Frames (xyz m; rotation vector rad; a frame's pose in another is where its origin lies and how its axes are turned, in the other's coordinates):
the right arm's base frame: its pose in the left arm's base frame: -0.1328 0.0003 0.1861 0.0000 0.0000 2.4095
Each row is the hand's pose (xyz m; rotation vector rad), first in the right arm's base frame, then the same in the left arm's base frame.
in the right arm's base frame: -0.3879 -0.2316 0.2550 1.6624 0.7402 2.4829
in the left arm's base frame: 0.3105 -0.0867 0.4411 0.0684 -1.2936 -0.6973
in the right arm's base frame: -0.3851 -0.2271 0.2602 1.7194 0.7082 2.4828
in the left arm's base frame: 0.3054 -0.0882 0.4463 0.0324 -1.3143 -0.6689
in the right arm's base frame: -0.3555 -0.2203 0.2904 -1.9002 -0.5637 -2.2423
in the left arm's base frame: 0.2789 -0.0735 0.4765 -0.1131 -1.4531 -0.4369
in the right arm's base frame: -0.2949 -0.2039 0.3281 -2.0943 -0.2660 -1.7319
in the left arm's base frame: 0.2228 -0.0452 0.5142 -0.4078 -1.6684 -0.0720
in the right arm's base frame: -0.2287 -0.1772 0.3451 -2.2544 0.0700 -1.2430
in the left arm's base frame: 0.1557 -0.0208 0.5312 -0.7755 -1.8492 0.2265
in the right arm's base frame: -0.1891 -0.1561 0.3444 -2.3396 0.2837 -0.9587
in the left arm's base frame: 0.1122 -0.0100 0.5305 -1.0277 -1.9421 0.3620
